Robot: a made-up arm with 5 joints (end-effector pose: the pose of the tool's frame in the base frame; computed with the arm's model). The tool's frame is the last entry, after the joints.
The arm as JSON. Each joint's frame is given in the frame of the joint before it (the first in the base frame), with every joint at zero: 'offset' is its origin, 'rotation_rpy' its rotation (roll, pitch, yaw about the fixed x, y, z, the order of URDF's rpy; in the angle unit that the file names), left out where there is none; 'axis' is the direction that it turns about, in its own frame. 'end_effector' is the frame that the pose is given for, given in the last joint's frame.
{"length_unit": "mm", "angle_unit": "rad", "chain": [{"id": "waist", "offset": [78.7, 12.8, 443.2], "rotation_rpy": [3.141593, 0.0, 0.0], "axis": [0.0, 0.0, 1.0]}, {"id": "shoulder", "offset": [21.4, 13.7, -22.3], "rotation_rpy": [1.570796, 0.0, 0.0], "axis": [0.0, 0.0, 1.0]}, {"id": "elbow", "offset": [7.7, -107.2, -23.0], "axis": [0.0, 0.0, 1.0]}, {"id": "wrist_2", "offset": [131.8, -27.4, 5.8], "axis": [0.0, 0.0, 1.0]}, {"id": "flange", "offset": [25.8, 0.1, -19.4], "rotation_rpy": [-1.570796, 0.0, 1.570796], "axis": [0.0, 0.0, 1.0]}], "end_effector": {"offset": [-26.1, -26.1, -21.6], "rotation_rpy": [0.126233, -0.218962, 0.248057]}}
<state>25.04 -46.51 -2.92 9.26 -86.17</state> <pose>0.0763 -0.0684 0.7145 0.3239 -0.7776 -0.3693 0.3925</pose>
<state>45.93 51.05 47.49 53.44 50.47</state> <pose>0.1201 -0.0495 0.3734 0.2089 -0.3713 0.3537 -0.8327</pose>
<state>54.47 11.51 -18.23 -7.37 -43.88</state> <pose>0.1633 -0.1910 0.6589 0.4724 -0.6872 0.1570 0.5291</pose>
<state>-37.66 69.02 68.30 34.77 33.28</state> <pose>0.0874 0.0016 0.3734 0.5572 -0.6772 -0.0301 -0.4796</pose>
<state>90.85 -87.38 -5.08 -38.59 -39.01</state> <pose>0.0349 0.1906 0.6203 0.1882 0.8144 -0.5324 0.1337</pose>
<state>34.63 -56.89 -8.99 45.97 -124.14</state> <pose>0.0352 -0.0623 0.6846 0.5275 -0.5932 -0.5403 0.2792</pose>
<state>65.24 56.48 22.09 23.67 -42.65</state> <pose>0.1156 -0.1837 0.3404 0.7048 0.2198 -0.0705 0.6708</pose>
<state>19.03 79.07 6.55 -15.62 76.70</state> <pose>0.2270 -0.0583 0.2977 0.5572 0.0472 -0.2548 -0.7889</pose>
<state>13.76 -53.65 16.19 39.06 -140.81</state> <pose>0.1307 -0.0895 0.6320 0.6282 -0.3178 -0.6318 0.3243</pose>
